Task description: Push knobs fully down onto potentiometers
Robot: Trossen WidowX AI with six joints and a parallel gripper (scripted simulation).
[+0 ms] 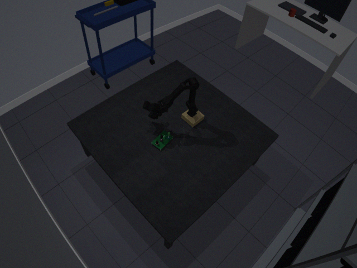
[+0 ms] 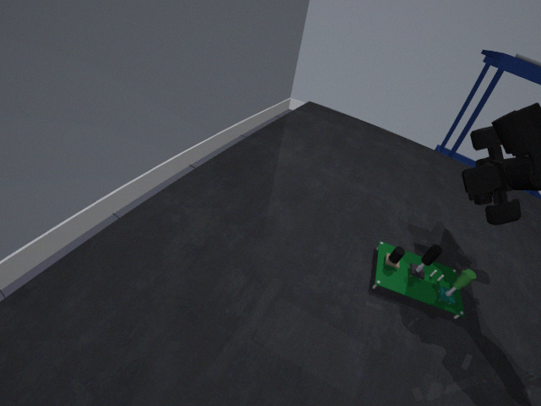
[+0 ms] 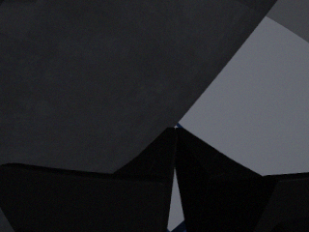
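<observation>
Right now my gripper tip is 2 cm short of the green knob, 28 cm to the right of it and 5 cm above it. Round my gripper tip: black knob (8 cm ahead, 26 cm to the left, 5 cm below).
</observation>
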